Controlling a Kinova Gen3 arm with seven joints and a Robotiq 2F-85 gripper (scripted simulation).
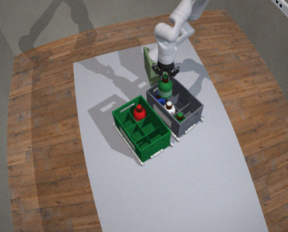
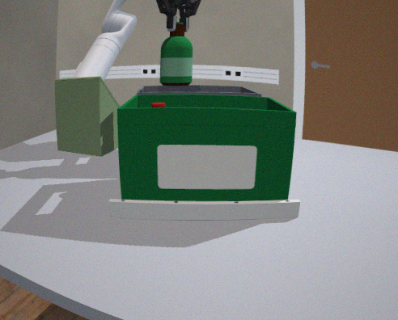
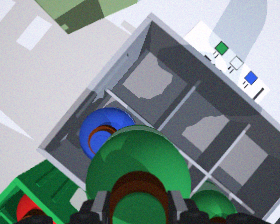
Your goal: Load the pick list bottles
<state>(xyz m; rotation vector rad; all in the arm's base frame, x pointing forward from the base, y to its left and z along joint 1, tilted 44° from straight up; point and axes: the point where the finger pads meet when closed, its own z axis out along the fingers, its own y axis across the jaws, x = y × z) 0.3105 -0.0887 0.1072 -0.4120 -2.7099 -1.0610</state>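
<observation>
Right now the blue-label bottle is 30 mm behind my hand, 30 mm to the right of it and 250 mm below it. Also, from my hand: grey crate 30 mm ahead, 50 mm to the left, 250 mm below; then white-label bottle 50 mm ahead, 20 mm to the left, 250 mm below; then red-label bottle 40 mm ahead, 150 mm to the right, 250 mm below.
</observation>
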